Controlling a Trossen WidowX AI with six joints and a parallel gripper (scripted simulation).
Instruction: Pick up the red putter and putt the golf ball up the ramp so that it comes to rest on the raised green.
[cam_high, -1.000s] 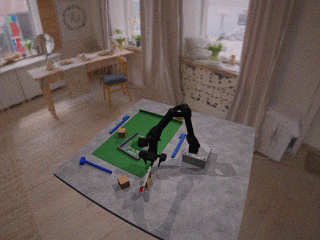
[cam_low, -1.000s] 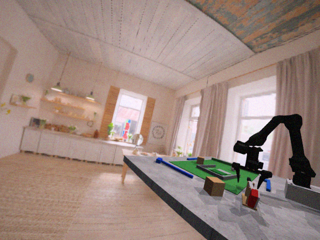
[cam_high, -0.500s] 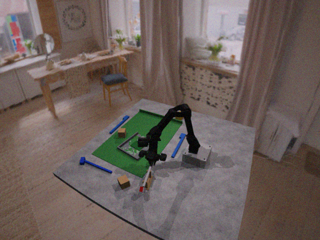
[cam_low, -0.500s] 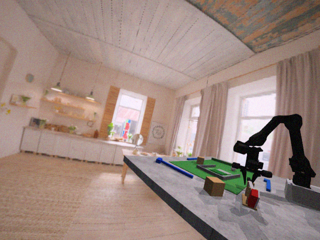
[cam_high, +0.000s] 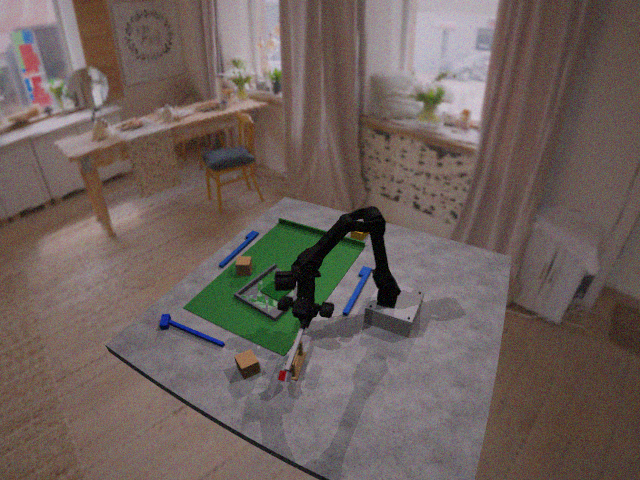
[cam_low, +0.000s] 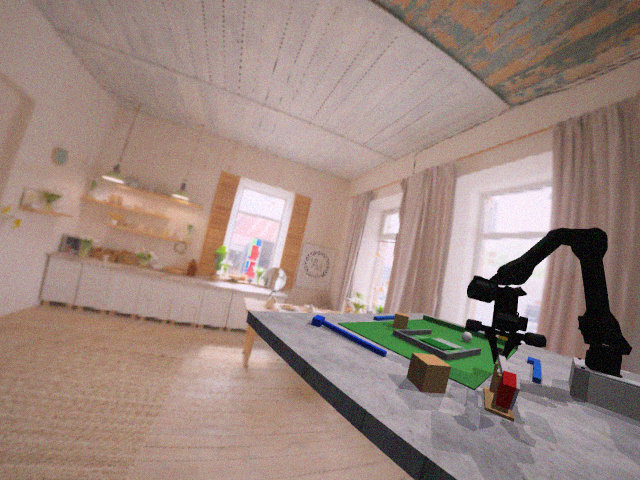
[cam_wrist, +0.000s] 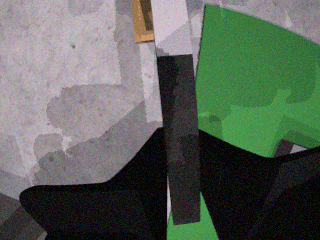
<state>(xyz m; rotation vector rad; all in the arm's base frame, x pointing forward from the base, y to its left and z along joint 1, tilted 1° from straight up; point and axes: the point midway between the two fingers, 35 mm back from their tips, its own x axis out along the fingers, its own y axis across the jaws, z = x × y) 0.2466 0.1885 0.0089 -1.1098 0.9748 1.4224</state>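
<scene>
The red putter lies 2 cm behind my gripper tip, 11 cm to the left of it and 2 cm above it. Round my gripper tip: wooden stand: 2 cm behind, 13 cm to the left, 1 cm below; blue hammer: 41 cm ahead, 16 cm to the left, 3 cm below; white golf ball: 14 cm ahead, 41 cm to the right, 2 cm below.
</scene>
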